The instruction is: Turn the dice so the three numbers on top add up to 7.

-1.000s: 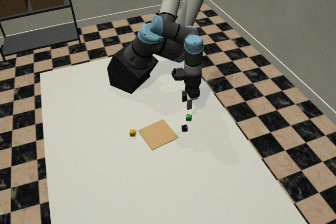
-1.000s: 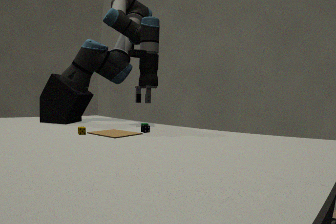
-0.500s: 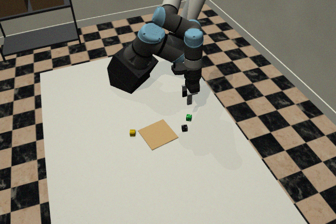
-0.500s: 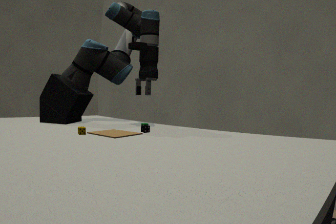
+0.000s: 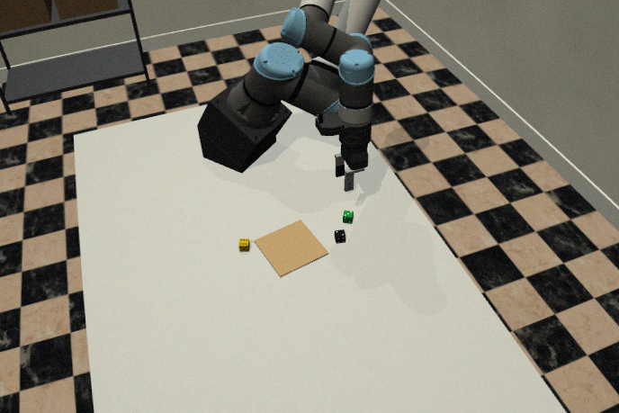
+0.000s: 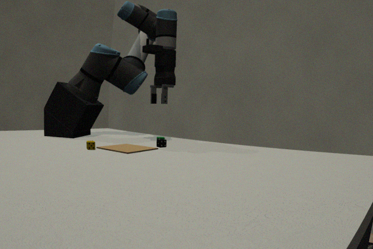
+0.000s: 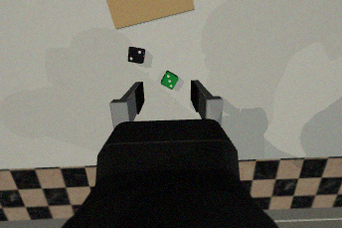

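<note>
My gripper is now 60 mm short of the black die, 30 mm to the left of it and 150 mm above it. The rest, counted from my hand: yellow die (20 mm ahead, 270 mm to the right, 150 mm below); tan mat (50 mm ahead, 150 mm to the right, 160 mm below); green die (10 mm behind, 10 mm to the left, 150 mm below).
</note>
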